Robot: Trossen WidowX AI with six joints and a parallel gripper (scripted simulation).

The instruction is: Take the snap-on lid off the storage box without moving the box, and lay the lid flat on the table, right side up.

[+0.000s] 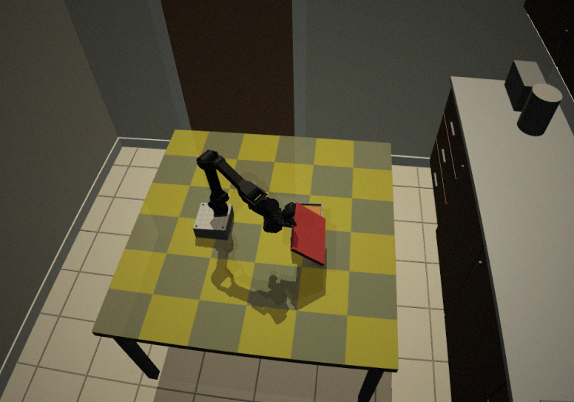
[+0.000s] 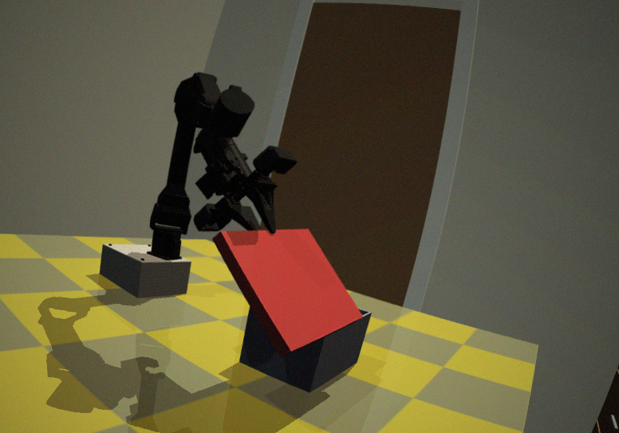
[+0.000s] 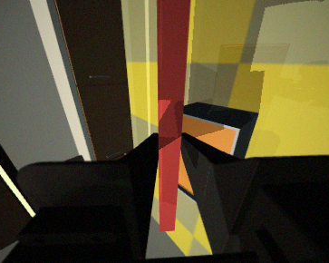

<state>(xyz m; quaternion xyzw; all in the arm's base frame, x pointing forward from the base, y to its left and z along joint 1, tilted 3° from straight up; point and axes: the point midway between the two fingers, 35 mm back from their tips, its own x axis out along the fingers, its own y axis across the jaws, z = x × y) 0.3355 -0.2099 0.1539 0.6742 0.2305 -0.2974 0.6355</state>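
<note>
My gripper tip is now 6 cm short of the red lid, 1 cm to the left of it and 5 cm above it. The rest, counted from my gripper tip: storage box: 6 cm ahead, 12 cm to the left, 18 cm below.
</note>
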